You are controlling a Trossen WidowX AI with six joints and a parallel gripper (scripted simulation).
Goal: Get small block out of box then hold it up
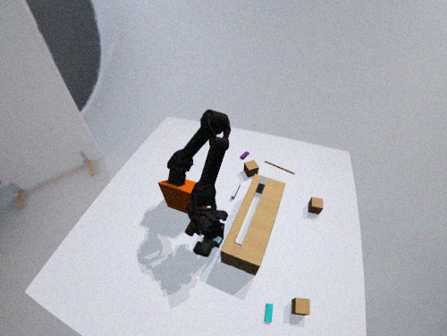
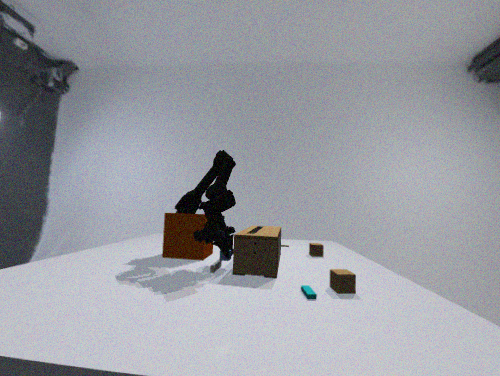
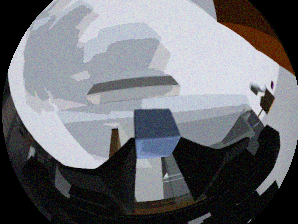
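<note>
Right now the tan box is 60 mm ahead of my gripper tip, 130 mm to the left of it and 20 mm above it. From my gripper tip the other things lie so: thin wooden stick: 130 mm ahead, 530 mm to the left, 40 mm below; then blue block: 20 mm behind, 10 mm above.
</note>
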